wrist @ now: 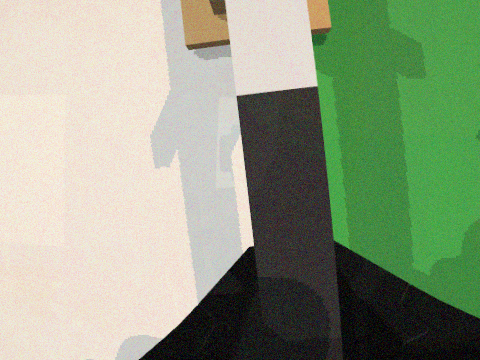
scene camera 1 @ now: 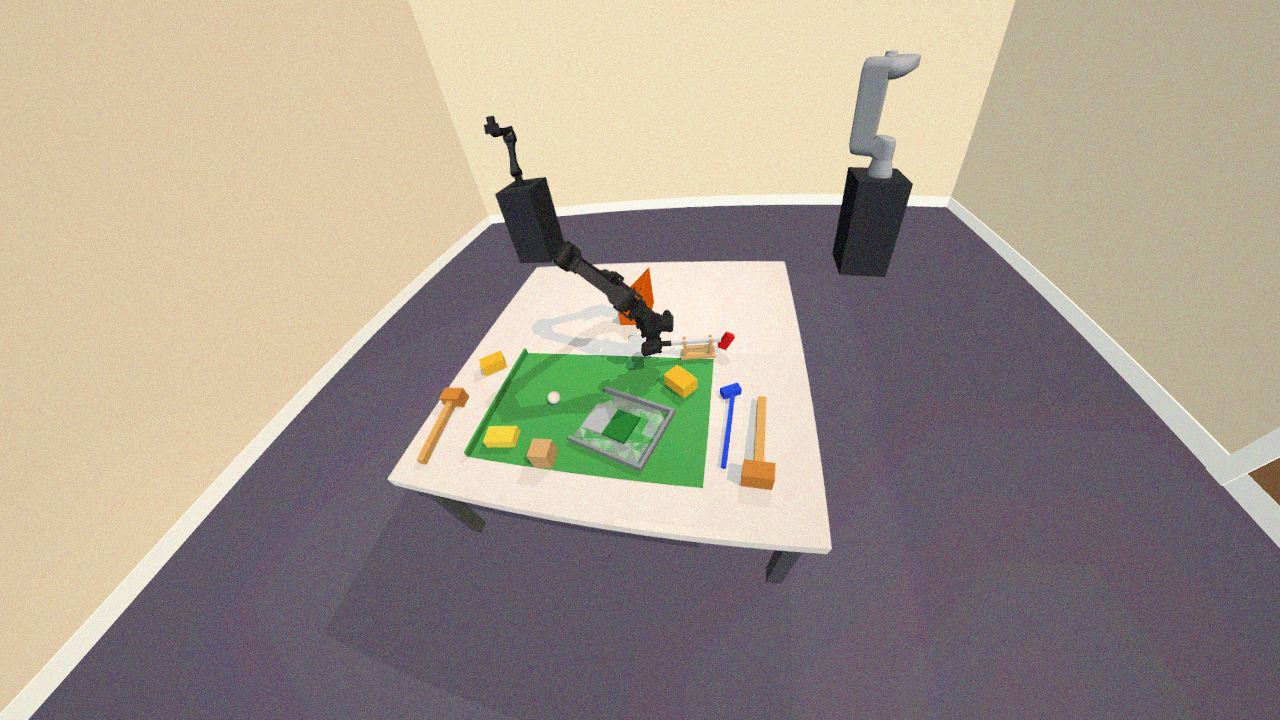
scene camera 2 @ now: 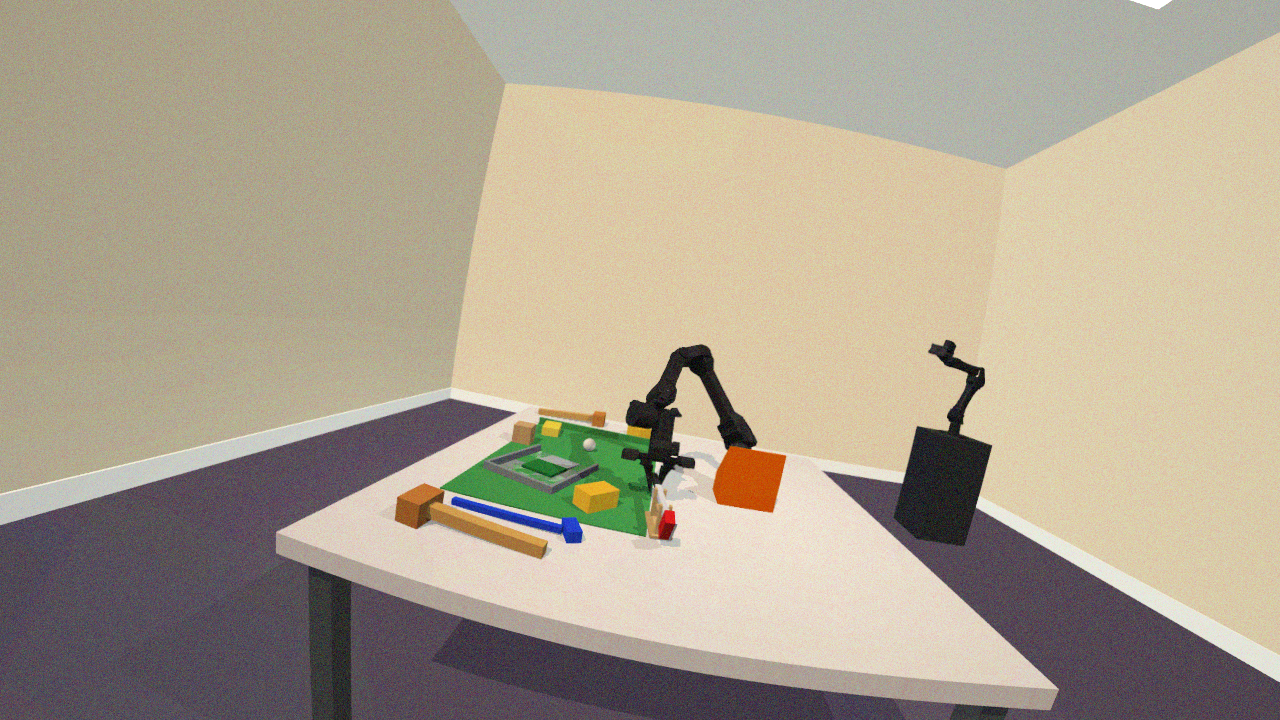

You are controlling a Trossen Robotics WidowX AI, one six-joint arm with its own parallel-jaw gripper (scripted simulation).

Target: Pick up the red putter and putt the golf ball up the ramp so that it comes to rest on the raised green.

Labels:
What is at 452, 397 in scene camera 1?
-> A wooden mallet.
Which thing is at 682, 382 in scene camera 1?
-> A yellow block.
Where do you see a wooden mallet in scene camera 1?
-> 758, 474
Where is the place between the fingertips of my gripper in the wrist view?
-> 290, 257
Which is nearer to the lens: the wooden mallet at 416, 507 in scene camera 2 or the yellow block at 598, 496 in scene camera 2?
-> The wooden mallet.

